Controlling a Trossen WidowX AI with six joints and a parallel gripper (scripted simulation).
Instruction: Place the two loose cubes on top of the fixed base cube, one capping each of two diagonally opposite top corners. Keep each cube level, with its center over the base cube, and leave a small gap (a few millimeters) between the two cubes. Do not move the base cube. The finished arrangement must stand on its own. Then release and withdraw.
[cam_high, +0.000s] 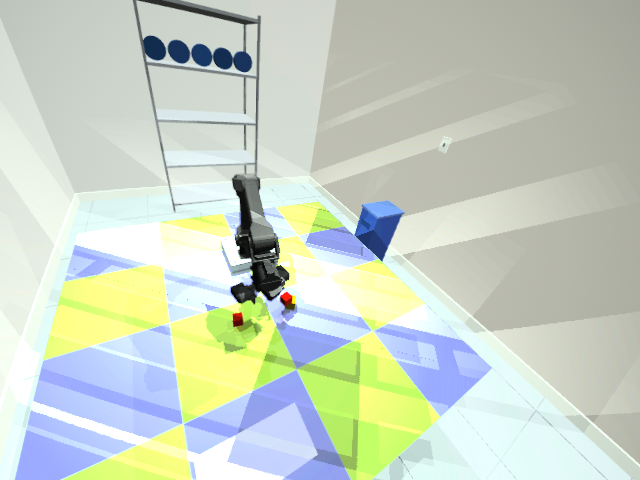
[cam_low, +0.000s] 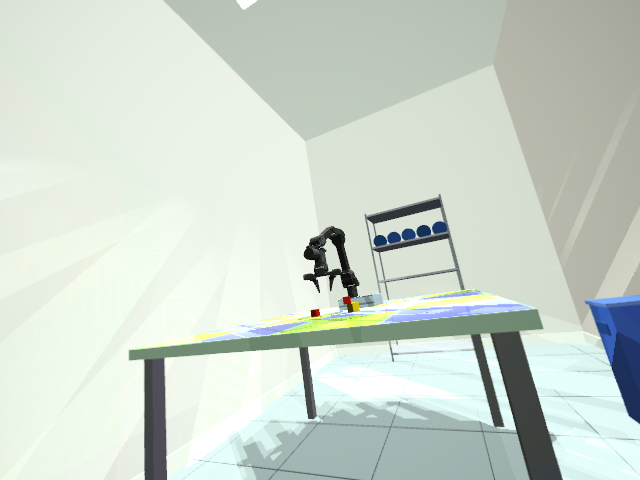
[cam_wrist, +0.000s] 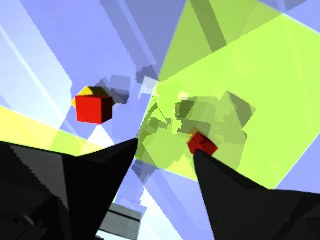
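Right now the yellow base cube is 2 cm behind my gripper tip, 12 cm to the left of it and 9 cm below it.
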